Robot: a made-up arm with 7 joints.
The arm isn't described. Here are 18 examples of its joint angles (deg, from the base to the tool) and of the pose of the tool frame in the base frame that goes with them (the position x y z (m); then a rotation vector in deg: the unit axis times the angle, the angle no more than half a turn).
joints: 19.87 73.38 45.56 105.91 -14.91 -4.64 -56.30
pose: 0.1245 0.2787 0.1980 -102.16 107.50 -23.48
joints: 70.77 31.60 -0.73 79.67 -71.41 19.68 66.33
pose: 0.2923 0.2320 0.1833 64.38 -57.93 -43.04
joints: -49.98 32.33 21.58 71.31 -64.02 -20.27 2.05
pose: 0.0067 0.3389 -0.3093 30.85 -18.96 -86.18
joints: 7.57 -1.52 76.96 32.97 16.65 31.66 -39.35
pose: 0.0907 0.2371 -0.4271 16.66 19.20 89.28
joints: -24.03 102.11 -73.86 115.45 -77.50 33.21 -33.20
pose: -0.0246 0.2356 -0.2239 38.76 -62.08 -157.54
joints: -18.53 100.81 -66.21 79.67 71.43 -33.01 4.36
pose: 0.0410 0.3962 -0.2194 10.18 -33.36 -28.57
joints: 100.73 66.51 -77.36 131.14 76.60 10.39 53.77
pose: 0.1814 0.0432 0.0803 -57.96 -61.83 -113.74
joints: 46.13 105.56 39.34 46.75 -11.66 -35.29 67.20
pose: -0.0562 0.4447 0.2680 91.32 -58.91 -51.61
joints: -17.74 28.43 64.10 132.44 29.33 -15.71 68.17
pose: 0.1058 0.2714 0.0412 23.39 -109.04 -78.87
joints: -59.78 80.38 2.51 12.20 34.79 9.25 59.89
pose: -0.0365 0.5667 -0.0882 16.24 23.78 1.70
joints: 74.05 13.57 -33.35 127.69 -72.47 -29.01 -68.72
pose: 0.1089 -0.0043 0.1571 -15.63 93.13 -18.49
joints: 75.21 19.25 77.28 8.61 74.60 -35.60 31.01
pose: 0.4210 0.2970 -0.1018 42.14 92.95 -129.56
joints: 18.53 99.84 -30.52 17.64 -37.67 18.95 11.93
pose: 0.0558 0.5666 0.0583 92.30 46.74 -27.99
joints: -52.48 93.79 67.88 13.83 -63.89 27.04 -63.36
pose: 0.0875 0.5661 0.0361 164.47 33.54 -60.09
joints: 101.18 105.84 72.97 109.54 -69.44 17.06 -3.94
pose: -0.2770 0.1422 0.0223 -94.82 -11.32 -103.08
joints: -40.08 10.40 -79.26 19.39 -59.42 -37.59 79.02
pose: -0.2888 0.0986 -0.3696 113.98 -68.84 103.18
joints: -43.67 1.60 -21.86 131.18 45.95 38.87 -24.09
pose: 0.1219 0.0273 -0.1492 -37.89 -32.19 18.61
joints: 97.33 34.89 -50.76 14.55 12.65 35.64 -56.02
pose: 0.4045 0.3268 0.0959 99.68 -53.76 38.53
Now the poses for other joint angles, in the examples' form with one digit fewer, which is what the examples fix.
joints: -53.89 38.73 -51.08 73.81 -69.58 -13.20 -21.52
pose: -0.181 0.118 -0.337 -27.9 -47.8 -109.4
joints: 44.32 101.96 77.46 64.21 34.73 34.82 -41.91
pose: -0.173 0.368 0.253 -60.1 119.0 -112.1
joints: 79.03 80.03 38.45 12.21 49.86 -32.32 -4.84
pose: 0.054 0.572 0.036 -37.4 120.9 -105.5
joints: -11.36 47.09 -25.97 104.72 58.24 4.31 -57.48
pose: 0.199 0.121 -0.218 20.8 -56.5 22.2
